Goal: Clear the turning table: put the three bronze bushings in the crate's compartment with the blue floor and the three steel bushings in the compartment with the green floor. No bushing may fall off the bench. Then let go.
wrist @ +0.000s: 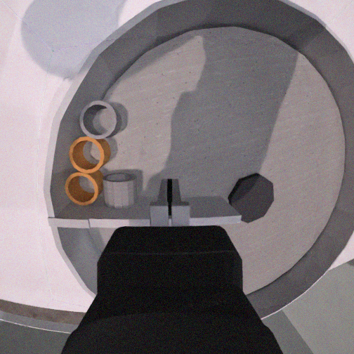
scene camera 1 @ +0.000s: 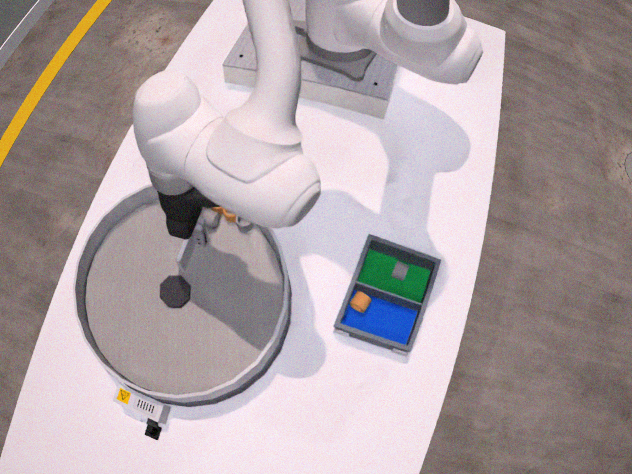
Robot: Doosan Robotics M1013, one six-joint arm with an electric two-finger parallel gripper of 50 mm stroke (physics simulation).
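Frame: origin at the arm's base, x ahead, y left, z up, level; centimetres.
Where they show: gripper, fingertip midpoint: [scene camera 1: 201, 241]; arm's base, link origin: [scene camera 1: 340, 45].
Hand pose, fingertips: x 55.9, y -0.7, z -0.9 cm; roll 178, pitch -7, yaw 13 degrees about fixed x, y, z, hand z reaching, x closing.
Note:
Things, the pixels of their centre, and the offset from my fingertips. "*": a spot on its surface instead.
- turning table, body centre: [scene camera 1: 175, 292] dx +10.6, dy +0.2, dz -1.6 cm
- crate, body centre: [scene camera 1: 388, 296] dx -8.3, dy +34.3, dz -4.3 cm
- bronze bushing, body centre: [scene camera 1: 360, 302] dx -5.0, dy +30.2, dz -4.6 cm
- steel bushing, body centre: [scene camera 1: 400, 271] dx -13.9, dy +34.2, dz -4.6 cm
- dark hub, body centre: [scene camera 1: 174, 291] dx +10.6, dy +0.2, dz -1.1 cm
- drive box, surface spot: [scene camera 1: 145, 405] * dx +33.2, dy +6.1, dz -1.0 cm
My gripper [scene camera 1: 201, 237] [wrist: 169, 189] is shut and empty, at the fixed bar across the turning table [scene camera 1: 153, 346] [wrist: 315, 125]; in the wrist view its fingers overlap this bar [wrist: 215, 220]. Left of the fingers and apart from them, a steel bushing [wrist: 120, 193] stands near the bar. A bronze bushing [wrist: 75, 190] is beside it, then another bronze bushing [wrist: 77, 154] and a steel bushing [wrist: 83, 121] in a row along the rim. The arm partly hides them in the scene view. In the crate [scene camera 1: 430, 285], a bronze bushing [scene camera 1: 360, 302] lies on blue, a steel bushing [scene camera 1: 399, 270] on green.
A dark hub [scene camera 1: 175, 291] [wrist: 251, 198] sits at the turning table's centre, by the bar's inner end. A raised rim surrounds the table. The crate stands to its right in the scene view, with walls and a divider. A drive box [scene camera 1: 145, 405] is at the table's front.

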